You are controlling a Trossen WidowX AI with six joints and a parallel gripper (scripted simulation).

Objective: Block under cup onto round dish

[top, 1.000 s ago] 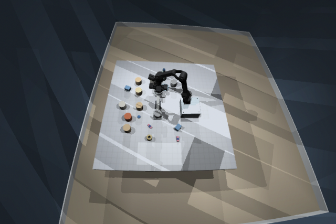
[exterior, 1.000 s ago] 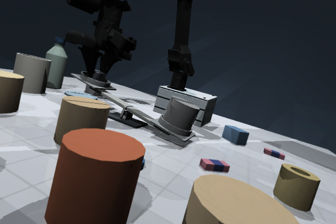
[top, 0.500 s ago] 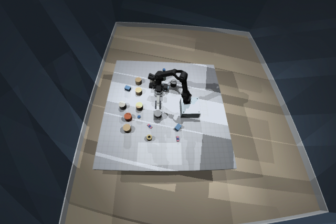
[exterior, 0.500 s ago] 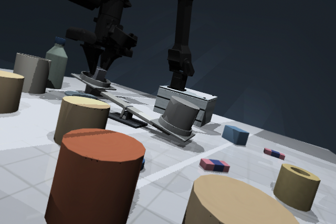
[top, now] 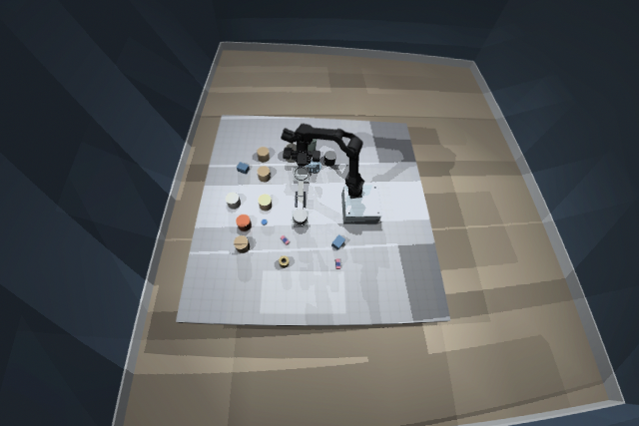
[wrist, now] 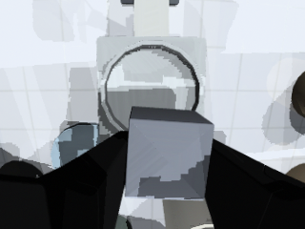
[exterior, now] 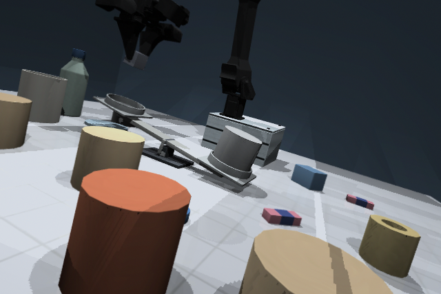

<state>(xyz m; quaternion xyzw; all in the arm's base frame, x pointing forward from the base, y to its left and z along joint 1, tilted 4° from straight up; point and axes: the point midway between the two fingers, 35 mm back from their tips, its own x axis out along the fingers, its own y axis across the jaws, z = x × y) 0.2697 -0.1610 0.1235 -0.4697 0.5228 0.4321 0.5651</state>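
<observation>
My gripper tip is now 90 mm past the light blue round dish, 100 mm to the left of it and 170 mm above it. Round my gripper tip: small balance: 20 mm ahead, 120 mm to the left, 150 mm below; dark grey block: 10 mm above; bottle: 80 mm behind, 230 mm to the right, 60 mm below.
</observation>
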